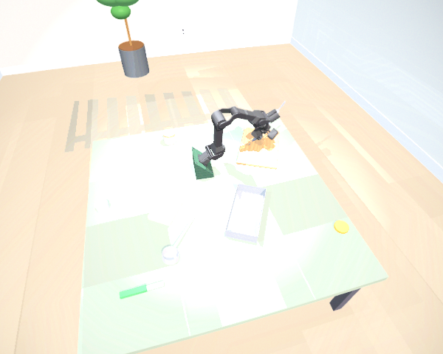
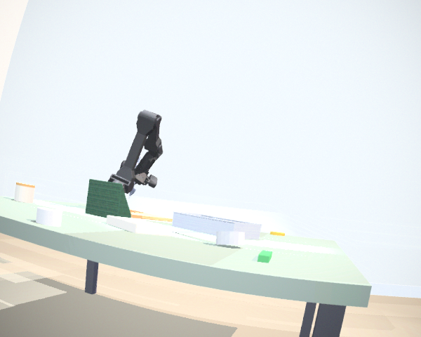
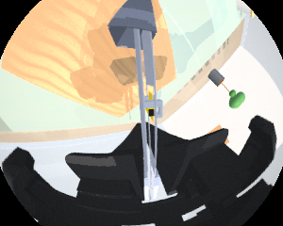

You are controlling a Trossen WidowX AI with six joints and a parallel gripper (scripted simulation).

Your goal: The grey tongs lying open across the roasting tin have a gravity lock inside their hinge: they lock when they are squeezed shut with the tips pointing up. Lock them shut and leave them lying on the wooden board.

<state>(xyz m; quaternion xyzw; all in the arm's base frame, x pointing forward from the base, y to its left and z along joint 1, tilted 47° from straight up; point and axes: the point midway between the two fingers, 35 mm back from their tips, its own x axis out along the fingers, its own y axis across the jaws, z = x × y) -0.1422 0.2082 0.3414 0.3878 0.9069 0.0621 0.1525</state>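
The wooden board lies 12 cm below my gripper tip, 2 cm to the right of it and 2 cm ahead of it. From my gripper tip the other things lie so: roasting tin 52 cm ahead, 22 cm to the right, 10 cm below; yellow disc 67 cm ahead, 23 cm to the left, 12 cm below; pale flat block 62 cm to the right, 42 cm ahead, 12 cm below.
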